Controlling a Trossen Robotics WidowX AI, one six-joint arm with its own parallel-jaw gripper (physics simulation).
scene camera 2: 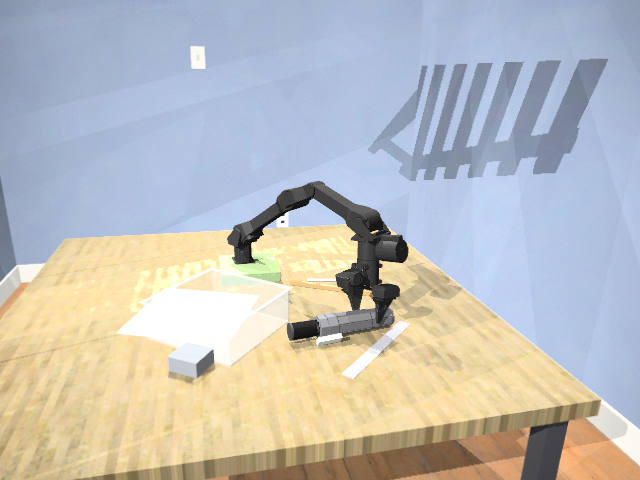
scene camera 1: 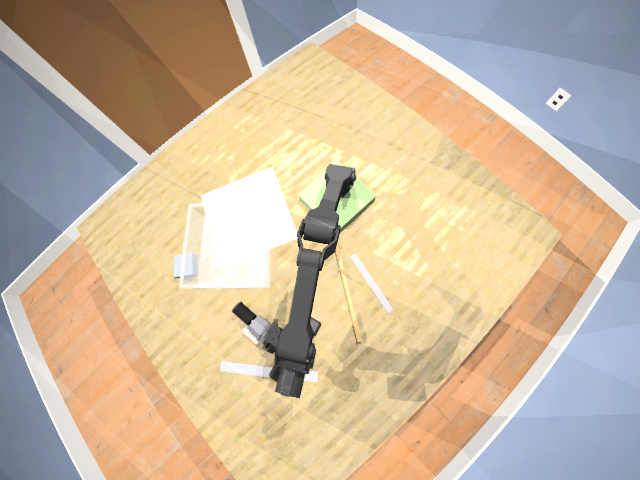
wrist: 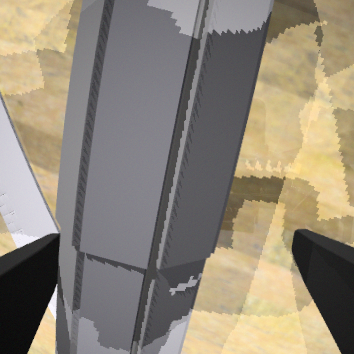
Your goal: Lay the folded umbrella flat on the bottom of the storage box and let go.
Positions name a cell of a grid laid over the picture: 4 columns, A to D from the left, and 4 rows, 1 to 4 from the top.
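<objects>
A storage box appears in scene camera 2 (B3) and in scene camera 1 (B3), while the wrist view has the box out of frame.
</objects>
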